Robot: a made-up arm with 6 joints.
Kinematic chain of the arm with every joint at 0, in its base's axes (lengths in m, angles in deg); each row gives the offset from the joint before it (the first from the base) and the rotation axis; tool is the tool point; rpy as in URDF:
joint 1: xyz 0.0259 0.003 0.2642 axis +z
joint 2: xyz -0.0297 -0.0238 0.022 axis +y
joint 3: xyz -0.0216 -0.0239 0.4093 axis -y
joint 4: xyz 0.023 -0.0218 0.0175 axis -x
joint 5: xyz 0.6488 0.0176 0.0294 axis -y
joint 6: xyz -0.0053 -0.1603 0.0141 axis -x
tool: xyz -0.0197 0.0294 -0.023 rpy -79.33 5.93 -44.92
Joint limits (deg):
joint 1: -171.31..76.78
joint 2: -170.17..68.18
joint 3: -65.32..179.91
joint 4: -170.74..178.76
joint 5: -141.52..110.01
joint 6: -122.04..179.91
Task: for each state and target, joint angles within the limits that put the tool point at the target. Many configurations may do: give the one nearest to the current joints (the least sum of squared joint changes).
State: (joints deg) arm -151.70 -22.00 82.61 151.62 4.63 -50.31
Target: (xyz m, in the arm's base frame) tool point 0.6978 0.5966 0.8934
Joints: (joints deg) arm -135.49 -49.53 94.25 147.79 -1.37 -49.60
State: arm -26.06 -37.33 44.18 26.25 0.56 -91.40
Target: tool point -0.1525 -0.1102 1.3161
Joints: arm -15.44 -22.65 50.23 20.65 -4.59 -94.10
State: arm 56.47 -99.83 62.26 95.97 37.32 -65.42
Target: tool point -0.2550 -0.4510 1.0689
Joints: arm 56.93 -65.45 24.91 99.77 37.20 -65.31
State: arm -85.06 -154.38 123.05 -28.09 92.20 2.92
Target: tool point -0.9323 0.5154 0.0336
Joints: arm -36.92 -112.51 77.27 -32.66 86.19 -3.11
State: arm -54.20 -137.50 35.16 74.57 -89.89 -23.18
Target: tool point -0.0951 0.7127 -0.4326
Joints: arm -82.97 -165.56 30.86 80.61 -87.24 -19.97
